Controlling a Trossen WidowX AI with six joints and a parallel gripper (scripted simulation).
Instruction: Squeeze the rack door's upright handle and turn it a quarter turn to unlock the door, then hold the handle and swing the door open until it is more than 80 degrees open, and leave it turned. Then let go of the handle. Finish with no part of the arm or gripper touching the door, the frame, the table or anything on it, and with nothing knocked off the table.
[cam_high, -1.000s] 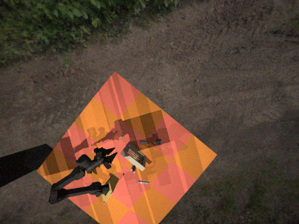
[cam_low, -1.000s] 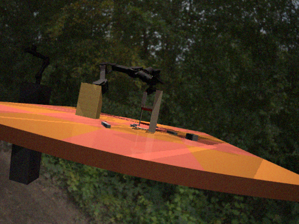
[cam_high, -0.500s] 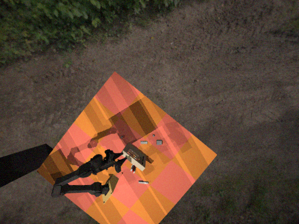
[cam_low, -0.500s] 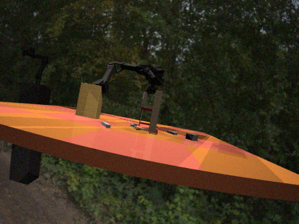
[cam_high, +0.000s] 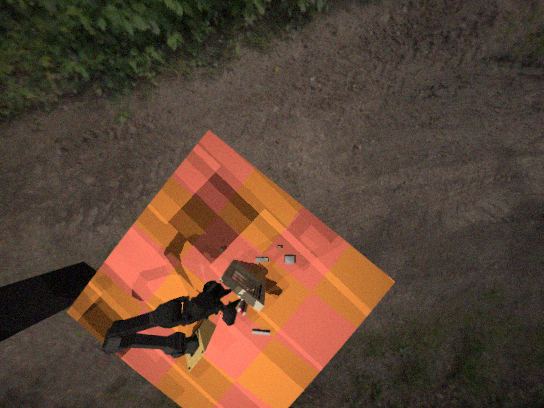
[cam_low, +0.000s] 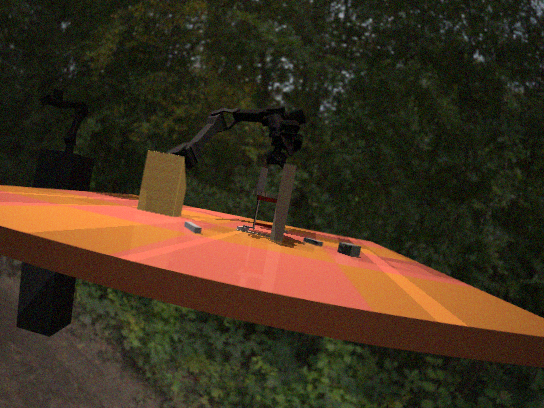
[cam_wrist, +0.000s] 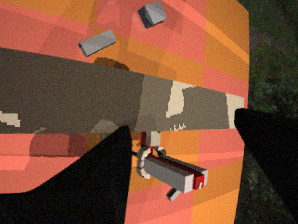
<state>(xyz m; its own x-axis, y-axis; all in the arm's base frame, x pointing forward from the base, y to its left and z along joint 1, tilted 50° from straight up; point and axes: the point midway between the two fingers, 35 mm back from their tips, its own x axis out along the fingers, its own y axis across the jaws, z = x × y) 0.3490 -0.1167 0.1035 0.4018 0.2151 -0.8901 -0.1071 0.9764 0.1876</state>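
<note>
Now: gripper tip 110 mm above the door handle, 70 mm to the left of it and 70 mm past it.
</note>
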